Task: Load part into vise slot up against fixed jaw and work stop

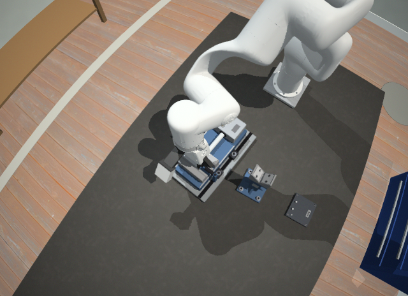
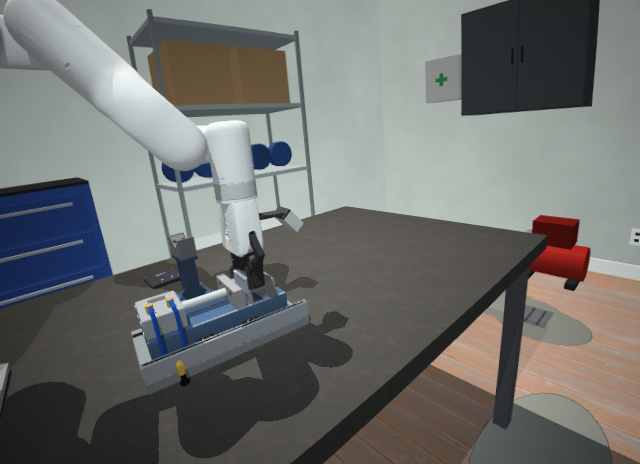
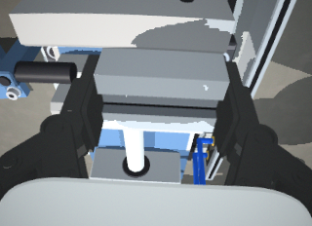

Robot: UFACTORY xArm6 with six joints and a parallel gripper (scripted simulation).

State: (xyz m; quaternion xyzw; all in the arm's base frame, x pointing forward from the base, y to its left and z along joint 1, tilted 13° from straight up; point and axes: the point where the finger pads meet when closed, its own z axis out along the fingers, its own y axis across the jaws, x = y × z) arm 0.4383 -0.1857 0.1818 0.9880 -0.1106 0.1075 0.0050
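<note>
Right now my hand is right at the part. From my hand the other things lie so: moving jaw (30 mm behind, 30 mm to the left, 30 mm below); then fixed jaw (30 mm ahead, 10 mm to the left, 30 mm below); then work stop (10 mm ahead, 60 mm to the left, 20 mm below).
</note>
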